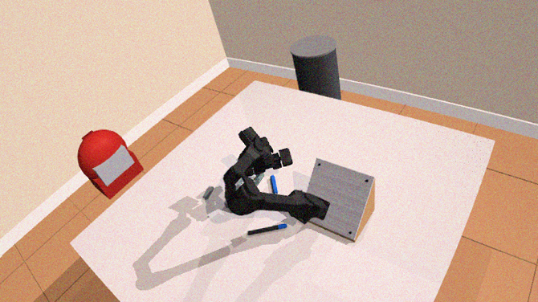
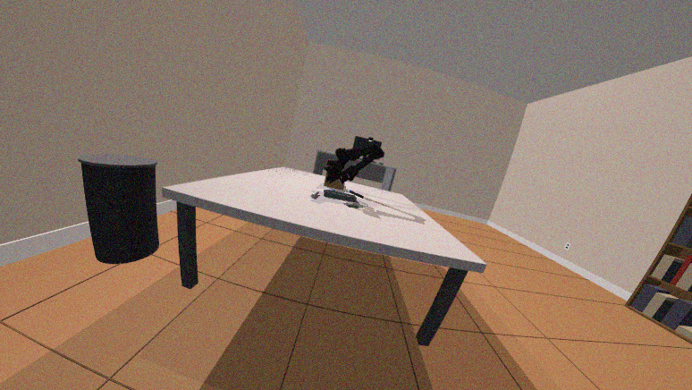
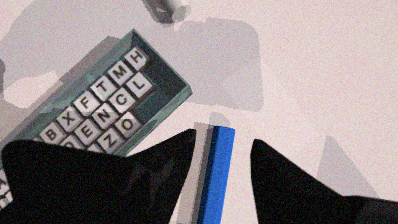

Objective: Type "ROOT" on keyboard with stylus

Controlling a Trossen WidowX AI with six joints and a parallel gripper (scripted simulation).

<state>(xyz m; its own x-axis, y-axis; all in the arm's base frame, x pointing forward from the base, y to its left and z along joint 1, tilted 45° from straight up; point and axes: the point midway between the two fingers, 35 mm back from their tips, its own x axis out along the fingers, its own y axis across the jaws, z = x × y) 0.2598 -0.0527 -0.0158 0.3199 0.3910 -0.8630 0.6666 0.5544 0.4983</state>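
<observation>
Now: gripper tip 5 cm past the blue stylus, 4 cm to the right of it and 6 cm above it. Also, from my gripper tip: grey object (19 cm ahead, 19 cm to the left, 6 cm below); then white piece (16 cm ahead, 4 cm to the right, 6 cm below).
</observation>
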